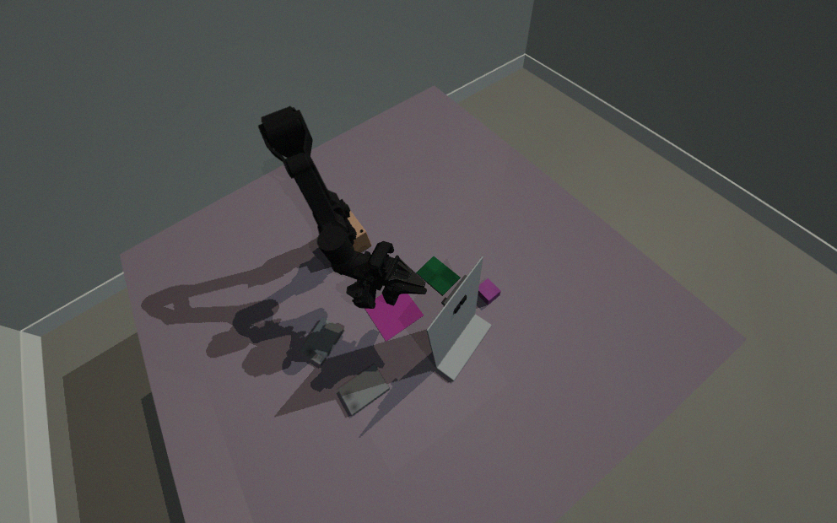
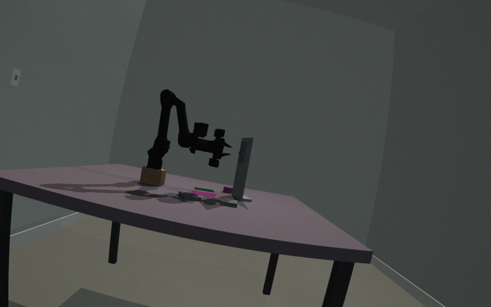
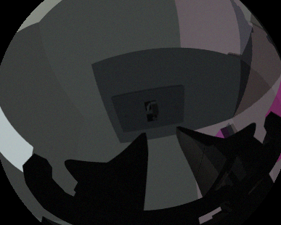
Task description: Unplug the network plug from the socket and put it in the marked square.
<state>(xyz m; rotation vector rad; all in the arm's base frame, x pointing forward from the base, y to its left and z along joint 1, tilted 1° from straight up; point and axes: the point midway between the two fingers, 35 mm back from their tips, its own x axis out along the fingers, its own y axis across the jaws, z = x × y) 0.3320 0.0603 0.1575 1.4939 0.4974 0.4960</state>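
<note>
The magenta square lies 230 mm below my gripper tip, 90 mm behind it and 70 mm to the right of it. Round my gripper tip: upright grey panel: 90 mm below, 70 mm ahead, 30 mm to the left; green board: 230 mm below, 110 mm behind, 90 mm to the left.
</note>
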